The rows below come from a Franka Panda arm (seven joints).
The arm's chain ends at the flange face. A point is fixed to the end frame.
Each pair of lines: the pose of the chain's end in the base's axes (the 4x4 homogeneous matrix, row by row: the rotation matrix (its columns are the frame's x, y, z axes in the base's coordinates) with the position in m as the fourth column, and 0 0 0 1 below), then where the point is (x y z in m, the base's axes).
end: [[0.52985 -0.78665 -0.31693 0.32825], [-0.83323 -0.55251 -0.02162 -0.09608], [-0.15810 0.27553 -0.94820 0.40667], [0 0 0 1]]
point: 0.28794 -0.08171 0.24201
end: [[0.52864 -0.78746 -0.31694 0.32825], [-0.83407 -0.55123 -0.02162 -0.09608], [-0.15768 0.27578 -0.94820 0.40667], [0 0 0 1]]
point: 0.28796 -0.08173 0.24200
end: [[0.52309 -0.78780 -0.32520 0.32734], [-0.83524 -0.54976 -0.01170 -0.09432], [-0.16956 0.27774 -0.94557 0.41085], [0 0 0 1]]
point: 0.28571 -0.07832 0.24667
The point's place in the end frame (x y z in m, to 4 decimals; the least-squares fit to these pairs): -0.0073 -0.0216 0.1686
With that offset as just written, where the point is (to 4 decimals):
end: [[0.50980 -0.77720 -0.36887 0.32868], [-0.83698 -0.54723 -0.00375 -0.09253], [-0.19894 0.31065 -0.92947 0.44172], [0 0 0 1]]
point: 0.2796 -0.0752 0.2798
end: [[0.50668 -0.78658 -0.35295 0.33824], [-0.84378 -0.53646 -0.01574 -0.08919], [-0.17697 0.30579 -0.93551 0.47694], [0 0 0 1]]
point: 0.2920 -0.0741 0.3139
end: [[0.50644 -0.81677 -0.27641 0.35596], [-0.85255 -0.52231 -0.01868 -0.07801], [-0.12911 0.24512 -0.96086 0.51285], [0 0 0 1]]
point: 0.3233 -0.0637 0.3465
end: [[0.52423 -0.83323 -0.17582 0.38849], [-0.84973 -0.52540 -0.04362 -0.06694], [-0.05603 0.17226 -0.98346 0.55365], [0 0 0 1]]
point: 0.3730 -0.0567 0.3845
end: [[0.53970 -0.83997 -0.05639 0.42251], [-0.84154 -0.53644 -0.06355 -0.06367], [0.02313 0.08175 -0.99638 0.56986], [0 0 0 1]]
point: 0.4272 -0.0567 0.3999
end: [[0.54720 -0.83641 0.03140 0.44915], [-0.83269 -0.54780 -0.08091 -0.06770], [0.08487 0.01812 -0.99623 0.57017], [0 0 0 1]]
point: 0.4685 -0.0634 0.4012
